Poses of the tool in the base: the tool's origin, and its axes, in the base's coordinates. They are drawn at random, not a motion.
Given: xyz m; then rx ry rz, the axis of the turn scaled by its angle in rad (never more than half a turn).
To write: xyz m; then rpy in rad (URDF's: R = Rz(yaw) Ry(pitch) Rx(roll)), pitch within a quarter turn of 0, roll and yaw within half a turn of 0. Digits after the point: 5 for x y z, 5 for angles.
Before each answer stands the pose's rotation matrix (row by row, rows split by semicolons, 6 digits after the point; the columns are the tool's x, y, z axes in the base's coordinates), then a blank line. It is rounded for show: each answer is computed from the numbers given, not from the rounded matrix.
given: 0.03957 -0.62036 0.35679 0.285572 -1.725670 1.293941
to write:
-0.541677 -0.652489 -0.529947; 0.325874 0.418142 -0.847917; 0.774850 -0.631993 -0.013869

0.03957 -0.62036 0.35679 -1.59274 -0.88648 2.60000
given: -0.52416 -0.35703 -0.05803 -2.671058 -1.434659 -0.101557
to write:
0.551773 0.833958 0.007837; 0.826745 -0.548189 0.126416; 0.109721 -0.063274 -0.991946

-0.52416 -0.35703 -0.05803 -3.07789 -0.10994 0.98228
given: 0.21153 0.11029 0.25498 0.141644 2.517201 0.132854
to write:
-0.809954 0.071121 0.582165; 0.132007 0.989257 0.062804; -0.571444 0.127718 -0.810641

0.21153 0.11029 0.25498 2.98533 0.60826 2.98003
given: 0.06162 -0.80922 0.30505 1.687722 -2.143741 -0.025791
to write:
-0.182849 -0.927303 -0.326613; -0.934892 0.266796 -0.234088; 0.304209 0.262545 -0.915711

0.06162 -0.80922 0.30505 2.86237 -0.30911 -1.76394
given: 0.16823 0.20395 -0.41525 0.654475 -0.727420 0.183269
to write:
0.741120 -0.373480 -0.557902; -0.064556 0.787493 -0.612933; 0.668262 0.490272 0.559516

0.16823 0.20395 -0.41525 0.71953 -0.73187 -0.08689
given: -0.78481 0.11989 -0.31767 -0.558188 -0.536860 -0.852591
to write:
0.546127 0.810171 -0.213000; -0.542202 0.535685 0.647348; 0.638563 -0.238045 0.731828

-0.78481 0.11989 -0.31767 -0.31448 -0.69263 -0.78179
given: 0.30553 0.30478 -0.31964 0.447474 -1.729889 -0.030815
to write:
-0.138462 -0.277553 -0.950680; -0.311236 0.923487 -0.224285; 0.940192 0.264831 -0.214252

0.30553 0.30478 -0.31964 2.25101 -1.22319 -1.98938
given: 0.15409 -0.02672 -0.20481 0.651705 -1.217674 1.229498
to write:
-0.116367 -0.935197 -0.334464; 0.343485 0.278079 -0.897045; 0.931921 -0.219270 0.288867

0.15409 -0.02672 -0.20481 -0.64928 -1.19967 1.89744
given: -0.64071 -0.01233 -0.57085 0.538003 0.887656 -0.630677
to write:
0.476543 0.697498 0.535166; -0.275830 0.696615 -0.662303; -0.834760 0.168001 0.524358

-0.64071 -0.01233 -0.57085 0.31006 0.98770 -0.52470
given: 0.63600 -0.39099 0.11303 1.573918 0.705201 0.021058
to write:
0.807020 0.418259 0.416868; 0.442387 0.039403 -0.895958; -0.391168 0.907473 -0.153234

0.63600 -0.39099 0.11303 1.73808 0.40190 0.50144
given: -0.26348 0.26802 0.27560 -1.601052 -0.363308 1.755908
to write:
0.031862 -0.316157 -0.948172; 0.666457 -0.700255 0.255888; -0.744863 -0.640068 0.188394

-0.26348 0.26802 0.27560 -1.28455 0.84033 1.52302
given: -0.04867 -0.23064 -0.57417 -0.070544 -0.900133 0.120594
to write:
0.615347 -0.074981 -0.784682; 0.134209 0.990897 0.010560; 0.776747 -0.111810 0.619809

-0.04867 -0.23064 -0.57417 -0.17847 -0.88948 0.21474
